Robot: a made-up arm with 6 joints. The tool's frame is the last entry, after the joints. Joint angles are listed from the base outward. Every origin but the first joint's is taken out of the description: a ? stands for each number. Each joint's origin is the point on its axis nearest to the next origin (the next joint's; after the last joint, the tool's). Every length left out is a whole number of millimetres.
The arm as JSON. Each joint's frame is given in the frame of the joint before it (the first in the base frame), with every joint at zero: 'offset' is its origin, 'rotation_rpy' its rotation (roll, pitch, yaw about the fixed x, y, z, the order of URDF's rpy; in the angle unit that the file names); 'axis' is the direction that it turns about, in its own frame. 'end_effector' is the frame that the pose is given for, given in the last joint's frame.
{
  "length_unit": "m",
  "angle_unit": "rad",
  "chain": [
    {
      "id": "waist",
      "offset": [
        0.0,
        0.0,
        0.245
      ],
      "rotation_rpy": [
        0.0,
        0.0,
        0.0
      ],
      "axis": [
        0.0,
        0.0,
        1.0
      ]
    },
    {
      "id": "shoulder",
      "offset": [
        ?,
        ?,
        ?
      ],
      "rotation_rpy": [
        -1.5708,
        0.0,
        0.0
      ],
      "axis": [
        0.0,
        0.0,
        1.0
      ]
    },
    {
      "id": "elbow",
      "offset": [
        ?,
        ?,
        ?
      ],
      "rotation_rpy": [
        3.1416,
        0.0,
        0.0
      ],
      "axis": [
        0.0,
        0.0,
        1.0
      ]
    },
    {
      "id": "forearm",
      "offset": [
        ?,
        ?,
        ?
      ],
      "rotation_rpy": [
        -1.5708,
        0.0,
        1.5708
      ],
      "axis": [
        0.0,
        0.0,
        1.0
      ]
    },
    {
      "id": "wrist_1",
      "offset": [
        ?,
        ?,
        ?
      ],
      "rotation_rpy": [
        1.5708,
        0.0,
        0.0
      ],
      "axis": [
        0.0,
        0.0,
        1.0
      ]
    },
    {
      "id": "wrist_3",
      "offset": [
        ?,
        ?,
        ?
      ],
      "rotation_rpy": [
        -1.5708,
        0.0,
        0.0
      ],
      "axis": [
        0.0,
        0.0,
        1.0
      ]
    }
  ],
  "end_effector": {
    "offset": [
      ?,
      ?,
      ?
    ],
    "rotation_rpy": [
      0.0,
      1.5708,
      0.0
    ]
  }
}
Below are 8 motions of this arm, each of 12 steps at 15 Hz.
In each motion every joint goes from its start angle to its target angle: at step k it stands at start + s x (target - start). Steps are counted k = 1, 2, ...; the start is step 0. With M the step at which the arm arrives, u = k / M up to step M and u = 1 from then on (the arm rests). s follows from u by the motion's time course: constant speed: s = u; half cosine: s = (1 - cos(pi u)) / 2; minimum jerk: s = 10 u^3 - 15 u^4 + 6 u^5.
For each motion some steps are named. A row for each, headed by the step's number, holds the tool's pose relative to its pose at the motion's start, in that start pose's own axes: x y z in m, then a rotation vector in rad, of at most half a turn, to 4 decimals.
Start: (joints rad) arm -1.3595 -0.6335 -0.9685 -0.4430 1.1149 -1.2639
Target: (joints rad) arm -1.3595 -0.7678 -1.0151 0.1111 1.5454 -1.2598
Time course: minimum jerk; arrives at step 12
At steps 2, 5, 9, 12:
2: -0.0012 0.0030 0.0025 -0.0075 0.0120 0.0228
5: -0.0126 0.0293 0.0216 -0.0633 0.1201 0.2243
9: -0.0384 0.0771 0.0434 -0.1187 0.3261 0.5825
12: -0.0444 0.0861 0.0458 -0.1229 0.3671 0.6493

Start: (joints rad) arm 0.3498 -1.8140 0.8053 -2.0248 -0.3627 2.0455
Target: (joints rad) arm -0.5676 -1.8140 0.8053 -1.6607 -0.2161 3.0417
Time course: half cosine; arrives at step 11
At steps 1, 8, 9, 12:
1: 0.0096 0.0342 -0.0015 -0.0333 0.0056 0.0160
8: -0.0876 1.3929 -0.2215 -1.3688 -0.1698 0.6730
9: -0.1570 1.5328 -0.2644 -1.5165 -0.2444 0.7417
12: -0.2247 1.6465 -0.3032 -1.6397 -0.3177 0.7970

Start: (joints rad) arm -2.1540 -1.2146 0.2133 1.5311 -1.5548 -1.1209
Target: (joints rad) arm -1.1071 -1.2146 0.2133 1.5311 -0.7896 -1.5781
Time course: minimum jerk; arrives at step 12
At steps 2, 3, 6, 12:
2: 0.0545 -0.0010 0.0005 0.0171 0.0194 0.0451
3: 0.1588 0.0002 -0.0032 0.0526 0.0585 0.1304
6: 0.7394 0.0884 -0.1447 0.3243 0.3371 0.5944
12: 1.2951 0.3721 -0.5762 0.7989 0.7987 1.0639

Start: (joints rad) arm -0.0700 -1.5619 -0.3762 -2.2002 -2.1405 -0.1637
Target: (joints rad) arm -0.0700 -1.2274 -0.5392 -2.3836 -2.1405 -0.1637
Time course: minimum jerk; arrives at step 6
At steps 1, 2, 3, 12:
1: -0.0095 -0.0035 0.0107 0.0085 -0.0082 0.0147
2: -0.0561 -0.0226 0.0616 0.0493 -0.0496 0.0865
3: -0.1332 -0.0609 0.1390 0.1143 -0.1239 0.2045
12: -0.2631 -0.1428 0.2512 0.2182 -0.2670 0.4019

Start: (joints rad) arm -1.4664 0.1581 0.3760 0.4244 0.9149 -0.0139
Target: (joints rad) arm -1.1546 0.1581 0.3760 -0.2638 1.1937 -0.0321
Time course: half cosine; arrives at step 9
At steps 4, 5, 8, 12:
4: 0.0050 0.1197 -0.0177 0.2836 -0.1526 -0.1869
5: 0.0064 0.1753 -0.0203 0.3989 -0.2056 -0.2727
8: 0.0078 0.3068 -0.0120 0.6423 -0.2948 -0.4774
12: 0.0078 0.3176 -0.0105 0.6607 -0.3000 -0.4945

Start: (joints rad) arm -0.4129 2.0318 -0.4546 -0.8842 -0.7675 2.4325
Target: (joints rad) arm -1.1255 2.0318 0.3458 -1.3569 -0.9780 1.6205
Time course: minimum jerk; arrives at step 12
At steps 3, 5, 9, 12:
3: -0.0315 -0.0462 -0.0376 0.0821 -0.1061 -0.0910
5: -0.1163 -0.1465 -0.1344 0.2759 -0.3932 -0.2686
9: -0.3444 -0.3005 -0.4402 0.6470 -1.1911 -0.4688
12: -0.3863 -0.3136 -0.5163 0.6941 -1.3568 -0.4748

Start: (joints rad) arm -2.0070 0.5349 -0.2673 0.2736 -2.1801 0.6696
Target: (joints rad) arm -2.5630 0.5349 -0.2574 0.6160 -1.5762 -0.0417
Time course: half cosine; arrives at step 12
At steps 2, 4, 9, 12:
2: 0.0141 -0.0374 -0.0253 0.0663 -0.0373 -0.0067
4: 0.0609 -0.1363 -0.0939 0.2501 -0.1359 -0.0179
9: 0.2946 -0.4195 -0.3089 0.8683 -0.4259 0.0052
12: 0.3677 -0.4758 -0.3568 1.0178 -0.4886 0.0216

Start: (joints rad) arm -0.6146 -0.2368 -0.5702 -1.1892 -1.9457 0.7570
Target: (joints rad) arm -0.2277 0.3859 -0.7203 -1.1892 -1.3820 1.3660
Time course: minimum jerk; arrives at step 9
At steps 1, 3, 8, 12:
1: -0.0015 -0.0054 0.0055 -0.0002 -0.0002 0.0013
3: -0.0143 -0.1007 0.0969 -0.0011 0.0026 0.0130
8: 0.1275 -0.4968 0.3635 0.0037 0.1769 -0.0801
12: 0.1314 -0.5025 0.3659 0.0033 0.1818 -0.0824

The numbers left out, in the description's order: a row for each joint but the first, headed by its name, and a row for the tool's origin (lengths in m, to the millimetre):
shoulder: 0.0 0.0 0.0
elbow: 0.0 -1.476 0.0
forearm: 0.726 0.0 0.0
wrist_1: 0.0 -0.188 0.0
wrist_3: 0.0 0.0 0.0
tool: 0.0 0.0 0.0

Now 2 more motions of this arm.
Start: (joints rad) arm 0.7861 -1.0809 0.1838 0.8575 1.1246 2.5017
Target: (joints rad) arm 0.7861 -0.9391 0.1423 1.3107 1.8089 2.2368
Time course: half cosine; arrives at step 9
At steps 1, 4, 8, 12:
1: 0.0023 0.0008 0.0077 0.0060 0.0051 -0.0216
4: 0.0290 0.0071 0.1084 0.1113 0.0563 -0.3041
8: 0.0584 0.0022 0.2633 0.3536 0.0884 -0.7279
12: 0.0596 0.0015 0.2720 0.3695 0.0889 -0.7508

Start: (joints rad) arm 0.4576 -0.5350 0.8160 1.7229 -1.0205 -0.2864
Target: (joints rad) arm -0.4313 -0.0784 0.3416 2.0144 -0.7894 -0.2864
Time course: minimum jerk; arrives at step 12
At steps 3, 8, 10, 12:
3: -0.0384 0.1405 0.0593 -0.1472 -0.0287 -0.0414
8: 0.0935 1.0008 -0.0919 -1.1229 -0.0133 -0.1799
10: 0.2043 1.1200 -0.2546 -1.3546 0.0562 -0.1685
12: 0.2283 1.1367 -0.2918 -1.3999 0.0739 -0.1636

